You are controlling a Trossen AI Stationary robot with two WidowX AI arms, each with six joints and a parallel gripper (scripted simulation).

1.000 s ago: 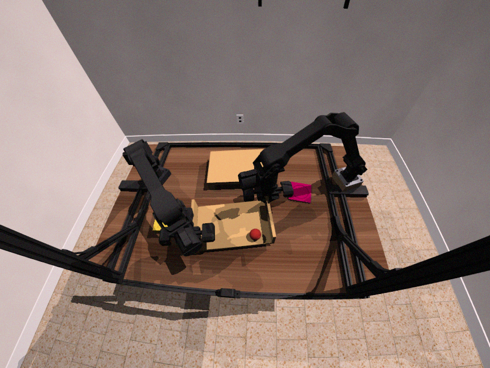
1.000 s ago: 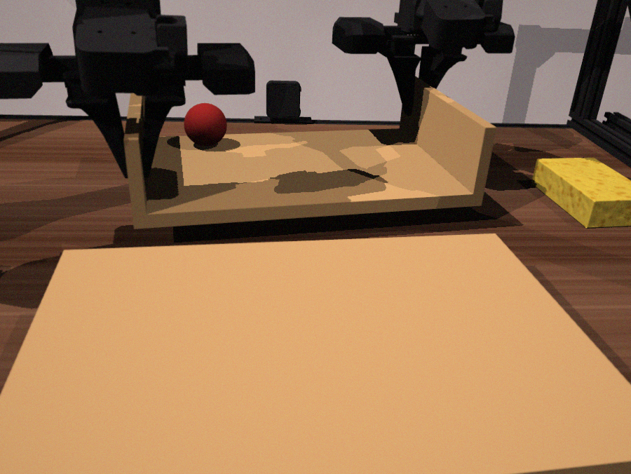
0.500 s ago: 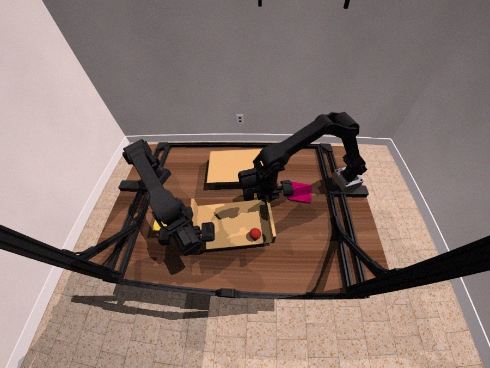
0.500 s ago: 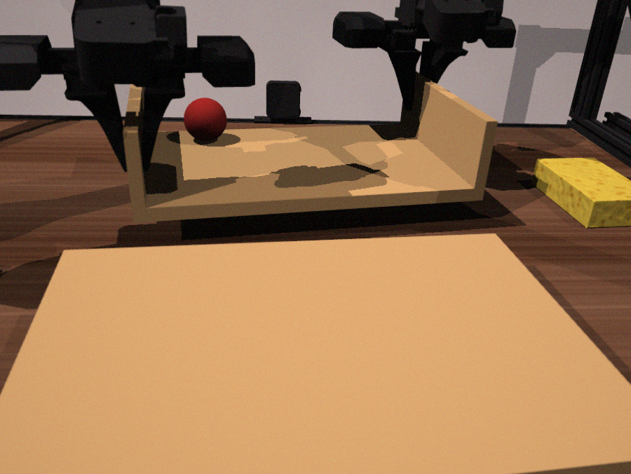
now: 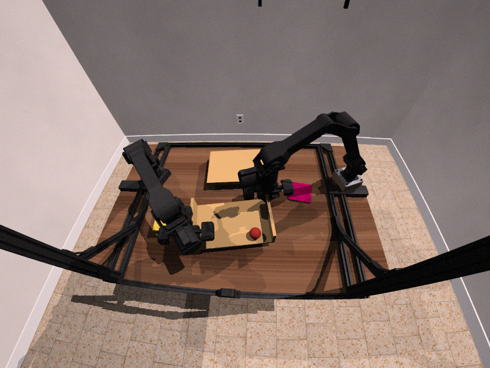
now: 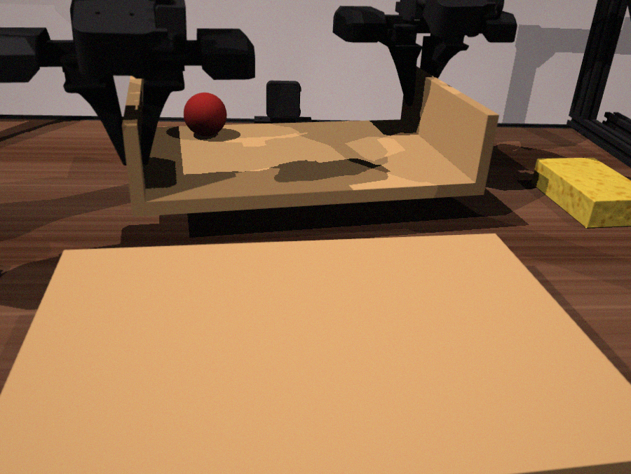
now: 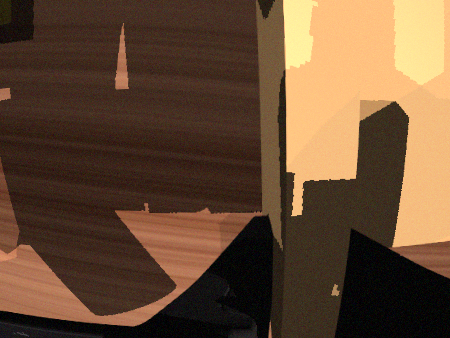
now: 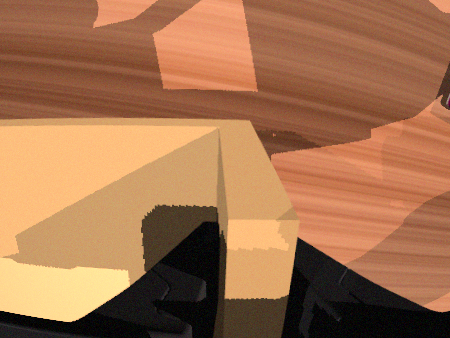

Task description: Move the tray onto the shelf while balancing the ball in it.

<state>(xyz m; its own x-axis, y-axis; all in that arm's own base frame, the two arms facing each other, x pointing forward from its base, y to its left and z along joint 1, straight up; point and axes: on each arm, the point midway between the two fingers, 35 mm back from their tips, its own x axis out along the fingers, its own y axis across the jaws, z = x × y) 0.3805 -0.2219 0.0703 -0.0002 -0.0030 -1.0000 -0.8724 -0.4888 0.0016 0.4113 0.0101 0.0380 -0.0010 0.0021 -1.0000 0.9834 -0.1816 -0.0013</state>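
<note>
Right now the red ball is 140 mm behind my right hand, 40 mm to the left of it and 40 mm below it. From my right hand the other things lie so: tan tray 130 mm to the left, 90 mm behind, 50 mm below; yellow sponge 440 mm to the left, 90 mm below, 90 mm behind; magenta square object 160 mm to the right, 100 mm below, 90 mm ahead.
</note>
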